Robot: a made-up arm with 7 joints.
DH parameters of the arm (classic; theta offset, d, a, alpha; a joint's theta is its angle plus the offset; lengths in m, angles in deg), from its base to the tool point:
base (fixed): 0 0 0 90
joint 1: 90 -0.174 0 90
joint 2: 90 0 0 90
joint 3: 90 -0.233 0 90
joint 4: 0 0 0 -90
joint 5: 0 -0.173 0 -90
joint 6: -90 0 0 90
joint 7: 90 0 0 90
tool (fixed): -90 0 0 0
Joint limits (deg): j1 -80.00..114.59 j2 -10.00..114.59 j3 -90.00..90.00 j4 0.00..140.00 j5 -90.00..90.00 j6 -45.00..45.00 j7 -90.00..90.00
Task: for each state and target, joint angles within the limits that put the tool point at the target. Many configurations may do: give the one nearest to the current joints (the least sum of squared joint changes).
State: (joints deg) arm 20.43 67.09 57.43 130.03 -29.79 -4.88 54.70
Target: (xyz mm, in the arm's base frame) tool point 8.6 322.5 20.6
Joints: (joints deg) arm 22.18 48.47 81.88 139.90 -29.79 -4.88 54.70
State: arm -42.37 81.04 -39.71 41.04 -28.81 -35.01 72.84
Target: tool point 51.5 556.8 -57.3
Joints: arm -38.83 95.94 -34.31 32.15 -28.81 -35.01 72.84
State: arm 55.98 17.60 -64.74 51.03 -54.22 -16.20 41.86
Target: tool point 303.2 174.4 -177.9
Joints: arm 49.66 23.60 -66.30 60.78 -54.22 -16.20 41.86
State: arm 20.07 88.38 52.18 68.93 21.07 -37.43 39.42
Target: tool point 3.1 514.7 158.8
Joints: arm 24.50 96.94 55.80 44.92 21.07 -37.43 39.42
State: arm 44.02 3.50 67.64 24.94 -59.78 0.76 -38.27
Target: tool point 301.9 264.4 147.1
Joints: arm 97.56 -3.85 46.44 62.89 -59.78 0.76 -38.27
